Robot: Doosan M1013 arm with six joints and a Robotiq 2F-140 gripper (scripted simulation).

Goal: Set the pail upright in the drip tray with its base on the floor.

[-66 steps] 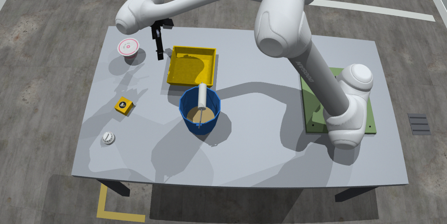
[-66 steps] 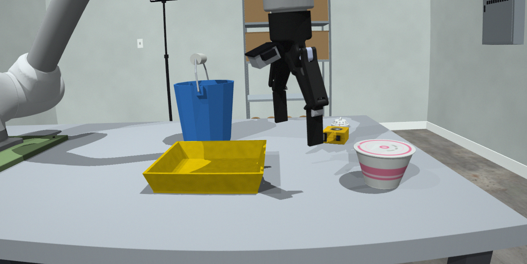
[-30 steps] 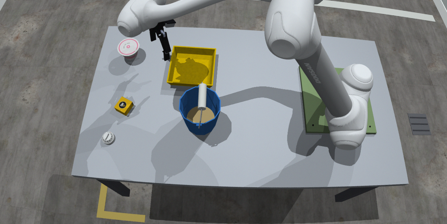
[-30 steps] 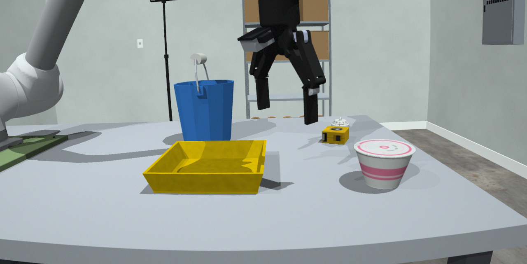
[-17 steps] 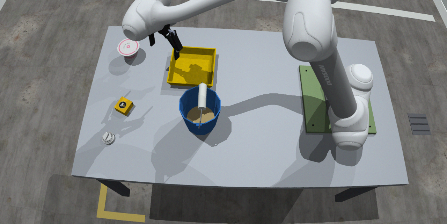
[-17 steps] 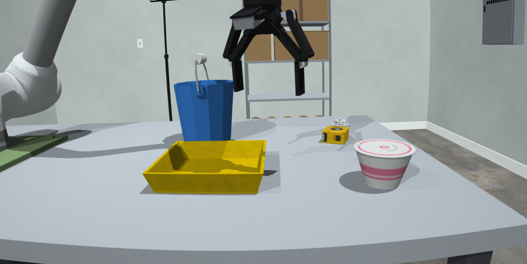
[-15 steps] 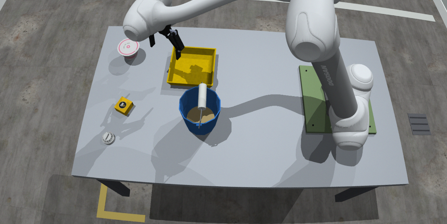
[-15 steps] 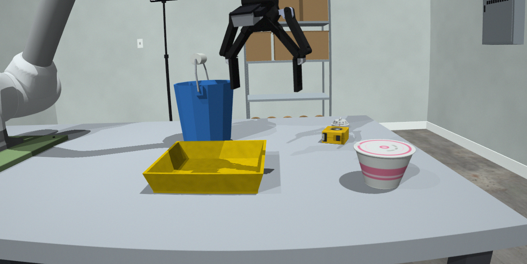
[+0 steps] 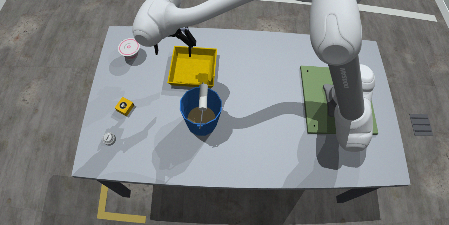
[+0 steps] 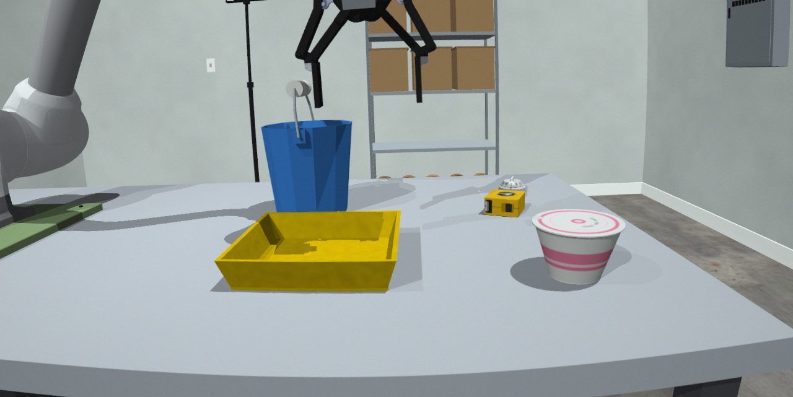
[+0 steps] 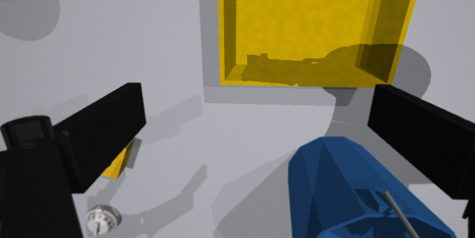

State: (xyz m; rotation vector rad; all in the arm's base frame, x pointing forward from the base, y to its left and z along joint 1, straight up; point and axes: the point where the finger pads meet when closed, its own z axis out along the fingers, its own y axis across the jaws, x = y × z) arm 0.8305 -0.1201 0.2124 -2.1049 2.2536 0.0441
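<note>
Now: hand 230 mm to the right of the pail handle, 130 mm past it and 10 mm above it. The rest, counted from my hand: yellow drip tray: 210 mm below, 80 mm behind, 60 mm to the right; blue pail: 230 mm to the left, 130 mm behind, 80 mm below.
</note>
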